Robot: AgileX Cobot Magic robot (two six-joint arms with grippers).
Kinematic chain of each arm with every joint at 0, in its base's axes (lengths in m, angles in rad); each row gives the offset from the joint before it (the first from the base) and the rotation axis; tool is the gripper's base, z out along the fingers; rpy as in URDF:
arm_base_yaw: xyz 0 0 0.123 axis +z
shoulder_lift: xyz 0 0 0 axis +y
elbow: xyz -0.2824 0 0.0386 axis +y
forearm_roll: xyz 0.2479 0 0.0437 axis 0.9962 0 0.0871
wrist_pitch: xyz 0 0 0 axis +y
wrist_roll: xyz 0.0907 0 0.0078 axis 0.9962 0 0.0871
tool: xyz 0 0 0 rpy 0 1.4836 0
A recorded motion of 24 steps. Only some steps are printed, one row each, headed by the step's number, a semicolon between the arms.
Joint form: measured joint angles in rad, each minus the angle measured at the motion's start. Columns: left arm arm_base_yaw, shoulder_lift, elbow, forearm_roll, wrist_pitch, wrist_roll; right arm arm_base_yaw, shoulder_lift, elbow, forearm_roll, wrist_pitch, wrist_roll.
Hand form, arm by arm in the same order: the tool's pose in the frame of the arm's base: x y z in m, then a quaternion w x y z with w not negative. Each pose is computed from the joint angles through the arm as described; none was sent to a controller.
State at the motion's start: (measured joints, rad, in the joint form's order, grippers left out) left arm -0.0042 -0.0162 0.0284 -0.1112 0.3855 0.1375; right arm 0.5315 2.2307 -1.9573 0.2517 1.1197 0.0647
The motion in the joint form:
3: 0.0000 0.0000 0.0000 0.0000 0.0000 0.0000; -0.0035 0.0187 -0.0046 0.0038 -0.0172 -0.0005
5: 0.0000 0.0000 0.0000 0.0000 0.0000 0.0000; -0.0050 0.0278 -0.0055 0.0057 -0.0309 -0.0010
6: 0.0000 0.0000 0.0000 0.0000 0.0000 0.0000; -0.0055 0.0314 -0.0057 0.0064 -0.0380 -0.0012
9: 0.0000 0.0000 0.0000 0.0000 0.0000 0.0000; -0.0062 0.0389 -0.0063 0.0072 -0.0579 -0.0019
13: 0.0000 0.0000 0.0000 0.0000 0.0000 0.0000; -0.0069 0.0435 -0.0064 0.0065 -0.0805 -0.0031
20: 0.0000 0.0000 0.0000 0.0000 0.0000 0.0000; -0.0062 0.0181 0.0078 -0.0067 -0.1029 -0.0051
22: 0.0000 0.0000 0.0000 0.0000 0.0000 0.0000; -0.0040 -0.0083 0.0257 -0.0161 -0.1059 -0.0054
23: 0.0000 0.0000 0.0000 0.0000 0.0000 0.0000; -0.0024 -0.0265 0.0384 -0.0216 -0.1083 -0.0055
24: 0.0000 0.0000 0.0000 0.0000 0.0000 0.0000; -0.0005 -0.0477 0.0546 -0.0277 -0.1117 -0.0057
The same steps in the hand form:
3: 0.0520 -0.0040 0.1700 0.59019 0.02789 0.80674 -0.00794; 0.4060 0.2605 0.2050 0.09162 -0.18523 0.96625 0.15378
5: 0.0520 -0.0040 0.1700 0.59019 0.02789 0.80674 -0.00794; 0.4081 0.2610 0.2012 0.09422 -0.18304 0.96625 0.15487
6: 0.0520 -0.0040 0.1700 0.59019 0.02789 0.80674 -0.00794; 0.4090 0.2612 0.1997 0.09598 -0.18210 0.96616 0.15546
9: 0.0520 -0.0040 0.1700 0.59019 0.02789 0.80674 -0.00794; 0.4114 0.2620 0.1967 0.10226 -0.18017 0.96562 0.15701
13: 0.0520 -0.0040 0.1700 0.59019 0.02789 0.80674 -0.00794; 0.4137 0.2626 0.1950 0.11119 -0.17865 0.96466 0.15857
20: 0.0520 -0.0040 0.1700 0.59019 0.02789 0.80674 -0.00794; 0.4126 0.2609 0.2038 0.12900 -0.18125 0.96218 0.15720
22: 0.0520 -0.0040 0.1700 0.59019 0.02789 0.80674 -0.00794; 0.4089 0.2591 0.2116 0.13554 -0.18434 0.96106 0.15495
23: 0.0520 -0.0040 0.1700 0.59019 0.02789 0.80674 -0.00794; 0.4063 0.2579 0.2167 0.13989 -0.18621 0.96026 0.15383
24: 0.0520 -0.0040 0.1700 0.59019 0.02789 0.80674 -0.00794; 0.4029 0.2565 0.2223 0.14455 -0.18829 0.95937 0.15249

